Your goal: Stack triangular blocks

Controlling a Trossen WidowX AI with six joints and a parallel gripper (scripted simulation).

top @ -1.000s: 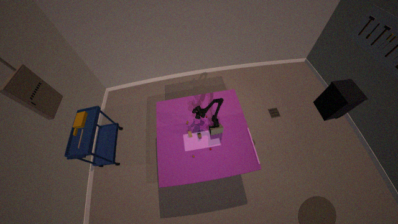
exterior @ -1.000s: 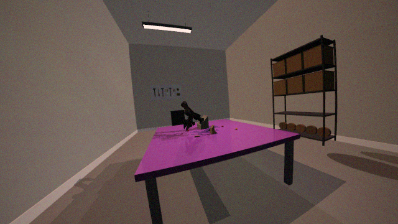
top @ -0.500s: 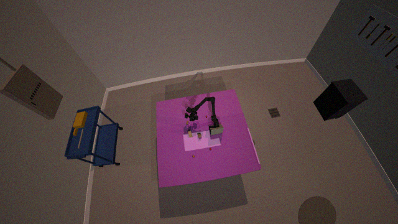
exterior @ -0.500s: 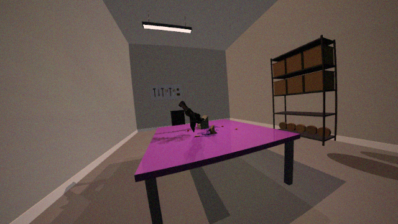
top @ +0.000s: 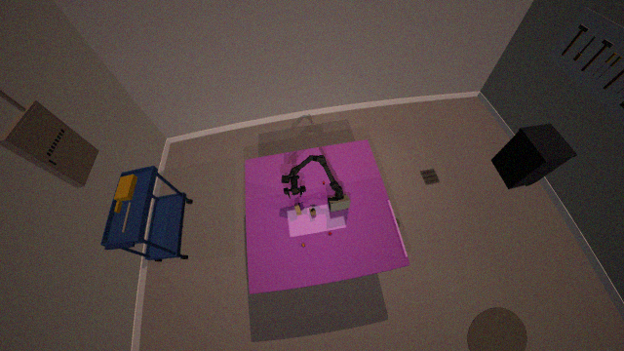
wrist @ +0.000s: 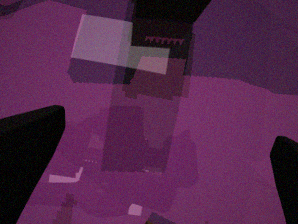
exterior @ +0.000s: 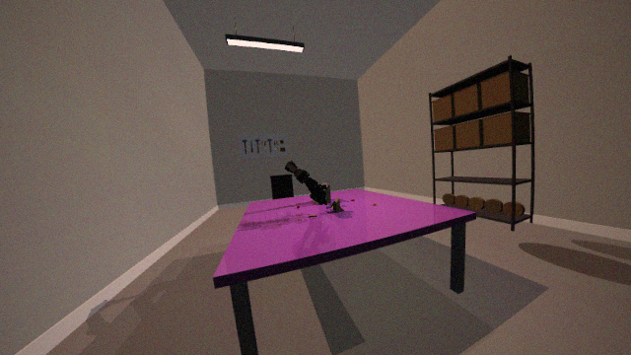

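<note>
My gripper tip is now 90 mm to the right of the triangular block, 50 mm above it and 20 mm past it. Also, from my gripper tip: tan block (90 mm to the right, 60 mm below, 20 mm ahead).
</note>
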